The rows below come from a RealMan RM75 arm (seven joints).
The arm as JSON. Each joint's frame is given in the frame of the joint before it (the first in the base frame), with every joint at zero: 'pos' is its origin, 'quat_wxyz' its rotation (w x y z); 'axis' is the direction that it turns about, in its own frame. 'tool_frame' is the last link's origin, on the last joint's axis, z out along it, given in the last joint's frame.
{
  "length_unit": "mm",
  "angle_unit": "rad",
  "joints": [
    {
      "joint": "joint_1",
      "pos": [
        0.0,
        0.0,
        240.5
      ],
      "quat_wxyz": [
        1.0,
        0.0,
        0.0,
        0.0
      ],
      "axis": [
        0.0,
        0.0,
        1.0
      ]
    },
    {
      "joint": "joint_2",
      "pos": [
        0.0,
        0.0,
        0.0
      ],
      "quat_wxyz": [
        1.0,
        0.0,
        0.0,
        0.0
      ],
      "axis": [
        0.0,
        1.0,
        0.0
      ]
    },
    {
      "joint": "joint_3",
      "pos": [
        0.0,
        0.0,
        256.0
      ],
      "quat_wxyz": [
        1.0,
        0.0,
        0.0,
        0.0
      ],
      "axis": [
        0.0,
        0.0,
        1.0
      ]
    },
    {
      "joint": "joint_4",
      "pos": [
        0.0,
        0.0,
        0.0
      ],
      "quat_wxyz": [
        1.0,
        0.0,
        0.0,
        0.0
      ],
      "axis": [
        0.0,
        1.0,
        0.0
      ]
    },
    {
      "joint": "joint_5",
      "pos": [
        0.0,
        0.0,
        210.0
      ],
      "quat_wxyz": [
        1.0,
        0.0,
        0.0,
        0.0
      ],
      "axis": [
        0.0,
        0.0,
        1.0
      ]
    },
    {
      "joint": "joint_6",
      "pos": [
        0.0,
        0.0,
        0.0
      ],
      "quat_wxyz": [
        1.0,
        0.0,
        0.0,
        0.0
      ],
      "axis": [
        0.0,
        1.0,
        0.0
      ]
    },
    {
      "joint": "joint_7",
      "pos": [
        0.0,
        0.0,
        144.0
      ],
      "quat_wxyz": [
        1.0,
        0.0,
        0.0,
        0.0
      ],
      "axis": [
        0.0,
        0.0,
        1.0
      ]
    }
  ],
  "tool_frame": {
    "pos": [
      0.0,
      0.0,
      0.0
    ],
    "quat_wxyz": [
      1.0,
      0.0,
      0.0,
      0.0
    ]
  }
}
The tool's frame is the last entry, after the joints.
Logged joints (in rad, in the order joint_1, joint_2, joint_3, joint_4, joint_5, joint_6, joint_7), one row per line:
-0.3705 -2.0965 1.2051 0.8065 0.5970 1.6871 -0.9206
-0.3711 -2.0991 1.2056 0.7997 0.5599 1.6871 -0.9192
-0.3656 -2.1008 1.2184 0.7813 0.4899 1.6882 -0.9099
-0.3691 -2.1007 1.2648 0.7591 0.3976 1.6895 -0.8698
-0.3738 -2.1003 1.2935 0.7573 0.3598 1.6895 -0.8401
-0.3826 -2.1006 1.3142 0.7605 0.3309 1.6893 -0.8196
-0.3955 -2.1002 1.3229 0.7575 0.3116 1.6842 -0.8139
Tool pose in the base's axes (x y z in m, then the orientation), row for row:
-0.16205 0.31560 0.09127 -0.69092 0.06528 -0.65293 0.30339
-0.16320 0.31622 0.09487 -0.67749 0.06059 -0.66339 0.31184
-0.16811 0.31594 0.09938 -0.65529 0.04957 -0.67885 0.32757
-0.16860 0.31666 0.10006 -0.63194 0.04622 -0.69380 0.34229
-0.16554 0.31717 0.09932 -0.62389 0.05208 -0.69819 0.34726
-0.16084 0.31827 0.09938 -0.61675 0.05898 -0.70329 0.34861
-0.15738 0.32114 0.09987 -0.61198 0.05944 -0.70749 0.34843
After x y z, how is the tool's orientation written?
As a quaternion, x y z w.
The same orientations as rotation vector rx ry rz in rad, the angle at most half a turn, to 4 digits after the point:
-1.8309 0.1730 -1.7303
-1.7879 0.1599 -1.7506
-1.7159 0.1298 -1.7776
-1.6430 0.1202 -1.8038
-1.6182 0.1351 -1.8109
-1.5986 0.1529 -1.8229
-1.5864 0.1541 -1.8340

